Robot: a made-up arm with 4 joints.
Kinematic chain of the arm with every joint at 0, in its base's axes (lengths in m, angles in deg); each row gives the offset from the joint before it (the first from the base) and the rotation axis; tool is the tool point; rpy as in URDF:
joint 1: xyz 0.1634 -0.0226 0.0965 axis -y
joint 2: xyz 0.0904 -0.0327 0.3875 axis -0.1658 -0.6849 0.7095
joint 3: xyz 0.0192 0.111 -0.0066 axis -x
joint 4: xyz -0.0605 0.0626 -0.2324 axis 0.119 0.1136 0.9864
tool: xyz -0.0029 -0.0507 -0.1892 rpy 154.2 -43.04 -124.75
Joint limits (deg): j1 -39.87..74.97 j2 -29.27..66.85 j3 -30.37..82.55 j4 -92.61..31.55
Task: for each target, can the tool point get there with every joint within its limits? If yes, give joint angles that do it. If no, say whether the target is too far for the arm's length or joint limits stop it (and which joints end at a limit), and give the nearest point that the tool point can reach.
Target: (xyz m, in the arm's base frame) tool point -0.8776 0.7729 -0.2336
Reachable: no: too far | nearest point 0.0770 0.3446 0.1385 | short by 1.110 m
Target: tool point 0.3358 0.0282 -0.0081
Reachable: yes | joints -17.70 49.31 -2.09 -82.41
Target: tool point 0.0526 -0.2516 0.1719
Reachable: yes | joints 39.11 -16.09 55.16 19.66
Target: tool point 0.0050 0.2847 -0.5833
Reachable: no: joint limits stop it (at a limit: joint 1, joint 2, joint 4) | nearest point 0.2368 0.1308 -0.0469 | short by 0.604 m
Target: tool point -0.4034 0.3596 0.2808
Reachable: no: joint limits stop it (at a limit: joint 1, joint 2, joint 3, joint 4) | nearest point 0.0770 0.3446 0.1385 | short by 0.501 m
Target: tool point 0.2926 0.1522 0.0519
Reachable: yes | joints -0.11 42.76 -20.44 -15.06
